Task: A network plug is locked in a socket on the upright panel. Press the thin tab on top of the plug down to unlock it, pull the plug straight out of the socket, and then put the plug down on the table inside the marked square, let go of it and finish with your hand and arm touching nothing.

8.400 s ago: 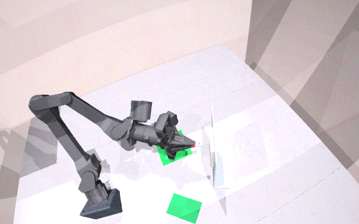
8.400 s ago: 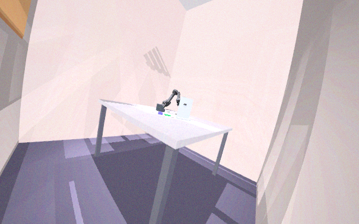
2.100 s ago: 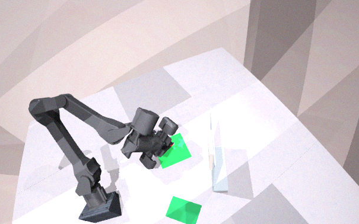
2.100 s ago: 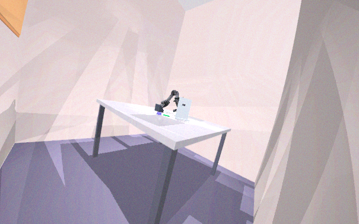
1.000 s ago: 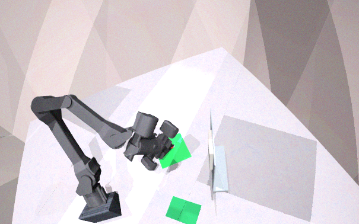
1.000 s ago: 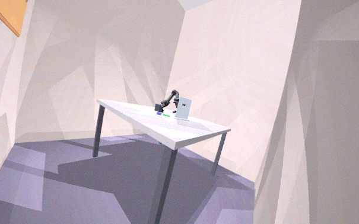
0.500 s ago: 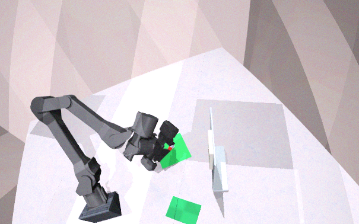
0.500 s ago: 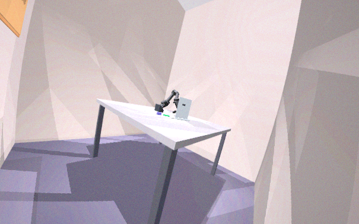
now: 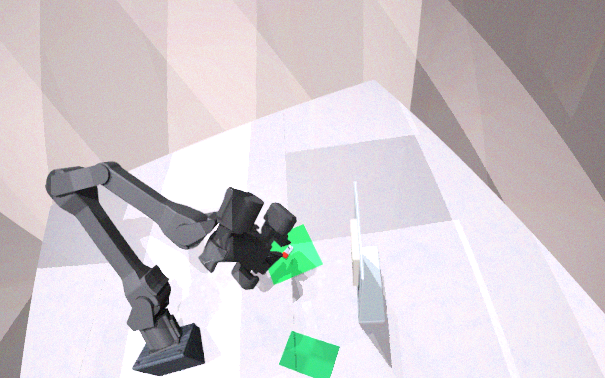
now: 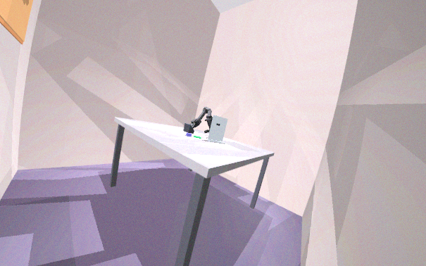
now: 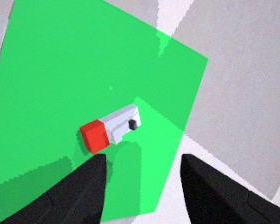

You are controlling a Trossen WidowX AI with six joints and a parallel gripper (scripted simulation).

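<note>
Right now the network plug is 30 mm below my gripper tip and 10 mm to the left of it. The rest, counted from my gripper tip: upright panel: 150 mm to the right, 100 mm ahead, 80 mm above.
</note>
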